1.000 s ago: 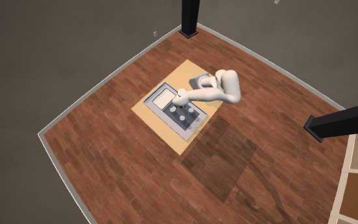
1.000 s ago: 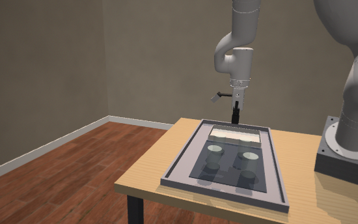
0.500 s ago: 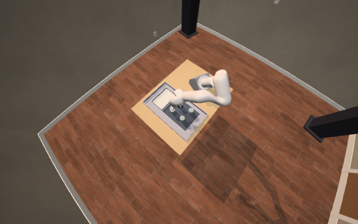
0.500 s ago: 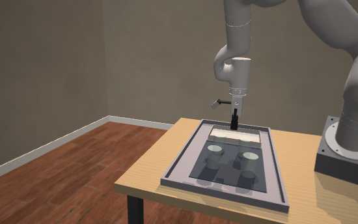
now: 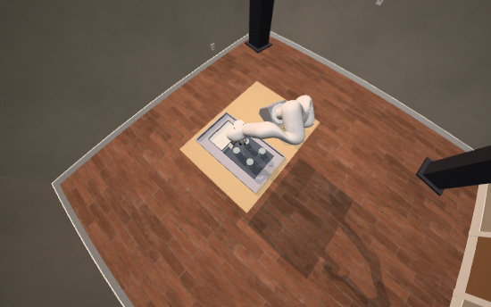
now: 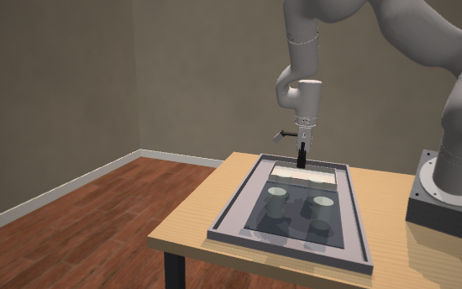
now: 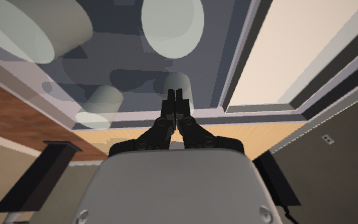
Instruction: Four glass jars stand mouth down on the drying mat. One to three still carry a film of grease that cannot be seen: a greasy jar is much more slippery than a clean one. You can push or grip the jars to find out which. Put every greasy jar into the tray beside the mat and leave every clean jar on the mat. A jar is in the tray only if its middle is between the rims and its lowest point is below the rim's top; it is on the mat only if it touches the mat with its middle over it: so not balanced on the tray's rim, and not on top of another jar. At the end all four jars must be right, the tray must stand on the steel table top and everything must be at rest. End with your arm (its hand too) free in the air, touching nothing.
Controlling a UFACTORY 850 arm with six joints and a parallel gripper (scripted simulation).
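Right now the dark drying mat is 20 mm behind my hand, 90 mm to the left of it and 150 mm below it. Also, from my hand: cream tray: 30 mm ahead, 230 mm to the right, 140 mm below.
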